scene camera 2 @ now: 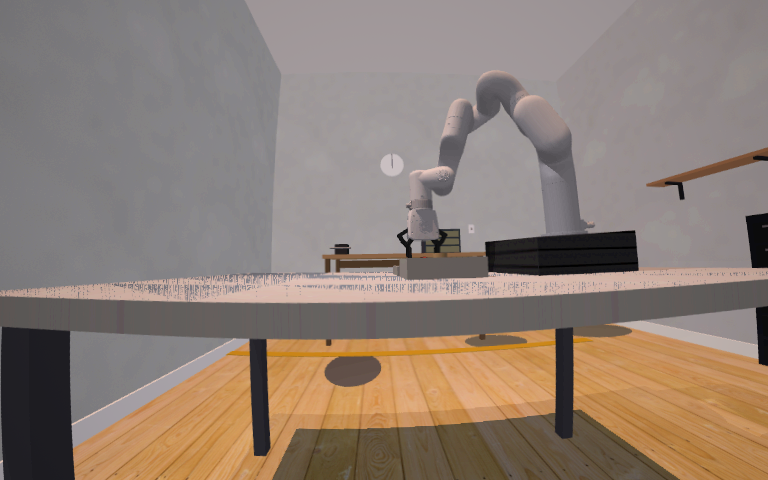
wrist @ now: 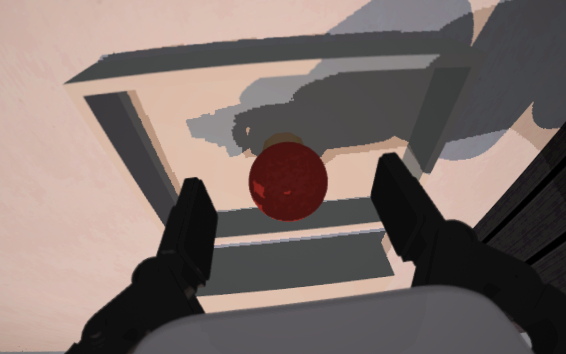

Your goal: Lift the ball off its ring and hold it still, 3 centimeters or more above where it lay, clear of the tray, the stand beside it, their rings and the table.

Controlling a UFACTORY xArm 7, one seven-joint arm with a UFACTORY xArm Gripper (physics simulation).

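Frame: origin at the arm's base, x left, y back, z up, level; metres.
Seen in the pictures: gripper, fingertip midpoint: point(wrist: 292, 185); arm's base, origin of the base link: point(scene camera 2: 563, 235).
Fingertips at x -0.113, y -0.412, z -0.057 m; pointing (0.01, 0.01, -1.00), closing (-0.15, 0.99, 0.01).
Pixels of each thing's top centre, then the offset from my fingertips to it. "pt": a spot on its surface instead. Level surfaces: height alone.
- red ball, middle of its top: point(wrist: 292, 212) dy +0.000, dx +0.011, dz +0.009 m
- brown ring, surface spot: point(wrist: 283, 137) pt dy -0.001, dx -0.003, dz -0.039 m
- pale table, its level: dz -0.047 m
The red ball point(wrist: 288, 181) rests in the tray, with part of a brown ring point(wrist: 283, 137) showing behind it. In the scene view, a tiny part of the ball point(scene camera 2: 423, 258) shows over the wall of the grey tray point(scene camera 2: 444, 268) point(wrist: 280, 48). My gripper point(scene camera 2: 423, 253) point(wrist: 292, 185) is open and points down over the tray. In the wrist view the ball appears between the two fingers, with a gap on each side. The grey side of the stand point(wrist: 295, 265) shows beside the tray's near wall. The stand's ring does not show in the wrist view.
The black ribbed base block point(scene camera 2: 589, 253) point(wrist: 535, 215) stands right of the tray, under the arm. The pale table point(scene camera 2: 226, 291) point(wrist: 35, 200) surrounds the tray. The arm's shadow falls across the tray floor. A wooden wall shelf point(scene camera 2: 707, 169) is far right.
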